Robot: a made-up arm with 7 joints.
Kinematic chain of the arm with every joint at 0, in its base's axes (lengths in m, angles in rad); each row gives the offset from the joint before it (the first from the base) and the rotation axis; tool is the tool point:
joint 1: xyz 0 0 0.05 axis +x
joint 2: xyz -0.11 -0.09 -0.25 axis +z
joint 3: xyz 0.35 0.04 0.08 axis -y
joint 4: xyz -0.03 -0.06 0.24 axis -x
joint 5: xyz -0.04 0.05 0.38 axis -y
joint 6: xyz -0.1 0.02 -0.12 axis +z
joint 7: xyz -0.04 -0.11 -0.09 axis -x
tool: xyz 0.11 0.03 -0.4
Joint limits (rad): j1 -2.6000..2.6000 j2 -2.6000..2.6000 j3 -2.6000..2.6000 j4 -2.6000..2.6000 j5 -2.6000..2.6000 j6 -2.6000..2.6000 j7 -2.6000..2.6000
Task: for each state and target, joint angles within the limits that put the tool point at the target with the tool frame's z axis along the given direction. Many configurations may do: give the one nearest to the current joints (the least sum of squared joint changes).
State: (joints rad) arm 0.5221 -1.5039 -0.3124 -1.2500 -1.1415 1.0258 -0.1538
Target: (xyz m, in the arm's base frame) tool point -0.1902 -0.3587 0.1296 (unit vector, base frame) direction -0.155 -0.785 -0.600
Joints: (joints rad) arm 0.7629 -1.4659 -0.7946 -0.8612 -1.1440 0.7507 0.5956
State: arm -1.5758 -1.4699 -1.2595 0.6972 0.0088 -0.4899 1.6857
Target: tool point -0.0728 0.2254 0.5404 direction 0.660 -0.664 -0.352
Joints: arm -0.8879 -0.7678 -0.5020 1.1912 0.2730 -1.0768 1.6182
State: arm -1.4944 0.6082 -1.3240 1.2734 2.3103 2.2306 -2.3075
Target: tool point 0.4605 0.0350 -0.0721 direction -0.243 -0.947 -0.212
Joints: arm -1.9065 0.1226 -1.3211 1.2026 1.6212 2.6000 -2.4524
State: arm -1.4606 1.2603 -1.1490 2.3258 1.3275 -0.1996 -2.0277
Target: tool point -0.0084 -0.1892 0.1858 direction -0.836 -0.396 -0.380
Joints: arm -2.1193 1.6120 -1.5176 2.6000 1.8119 -0.0976 -1.7223
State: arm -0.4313 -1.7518 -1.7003 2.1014 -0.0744 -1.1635 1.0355
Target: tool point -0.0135 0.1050 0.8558 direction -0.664 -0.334 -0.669
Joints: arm -1.1880 -2.4211 -1.5020 2.3784 -0.5862 -1.0383 1.8043
